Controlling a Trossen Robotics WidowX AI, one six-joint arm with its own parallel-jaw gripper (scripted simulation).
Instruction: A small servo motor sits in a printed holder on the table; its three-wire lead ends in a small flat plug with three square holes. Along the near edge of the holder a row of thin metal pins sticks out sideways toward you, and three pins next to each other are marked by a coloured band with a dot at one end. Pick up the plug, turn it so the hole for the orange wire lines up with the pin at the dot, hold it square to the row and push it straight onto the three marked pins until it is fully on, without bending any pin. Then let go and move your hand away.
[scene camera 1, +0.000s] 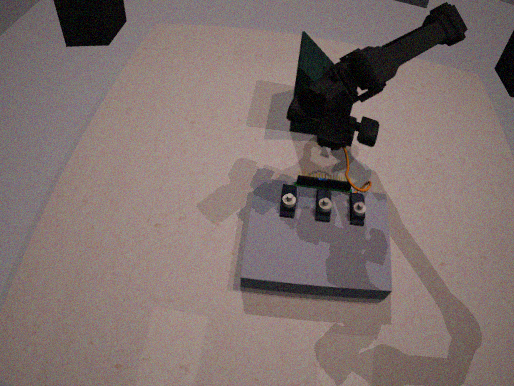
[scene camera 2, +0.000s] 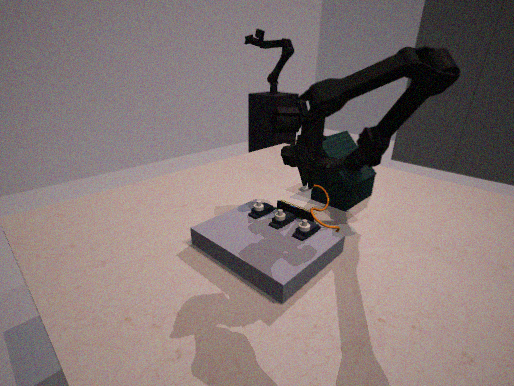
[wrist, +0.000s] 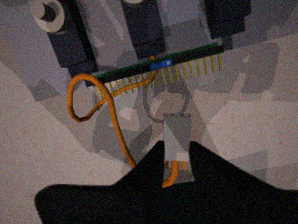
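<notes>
The gripper (scene camera 1: 327, 147) is visible in scene camera 2 too, where the gripper (scene camera 2: 307, 187) appears, and the wrist view shows the gripper (wrist: 176, 146) as well. With it in the scene is a black pin strip (wrist: 215, 50).
</notes>
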